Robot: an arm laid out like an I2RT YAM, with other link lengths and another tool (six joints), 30 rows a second.
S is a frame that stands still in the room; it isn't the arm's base.
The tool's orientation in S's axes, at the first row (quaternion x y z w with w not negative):
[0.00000, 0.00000, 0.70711, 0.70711]
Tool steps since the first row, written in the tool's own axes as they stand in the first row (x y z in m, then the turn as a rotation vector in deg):
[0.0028, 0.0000, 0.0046, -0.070, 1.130, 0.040]
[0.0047, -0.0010, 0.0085, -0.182, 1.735, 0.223]
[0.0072, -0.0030, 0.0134, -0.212, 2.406, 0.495]
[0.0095, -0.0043, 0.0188, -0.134, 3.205, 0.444]
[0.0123, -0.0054, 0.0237, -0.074, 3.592, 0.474]
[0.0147, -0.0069, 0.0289, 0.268, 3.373, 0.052]
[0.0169, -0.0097, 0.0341, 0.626, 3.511, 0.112]
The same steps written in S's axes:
[0.0000, 0.0028, 0.0046, -1.130, -0.070, 0.040]
[0.0010, 0.0047, 0.0085, -1.735, -0.182, 0.223]
[0.0030, 0.0072, 0.0134, -2.406, -0.212, 0.495]
[0.0043, 0.0095, 0.0188, -3.205, -0.134, 0.444]
[0.0054, 0.0123, 0.0237, -3.592, -0.074, 0.474]
[0.0069, 0.0147, 0.0289, -3.373, 0.268, 0.052]
[0.0097, 0.0169, 0.0341, -3.511, 0.626, 0.112]

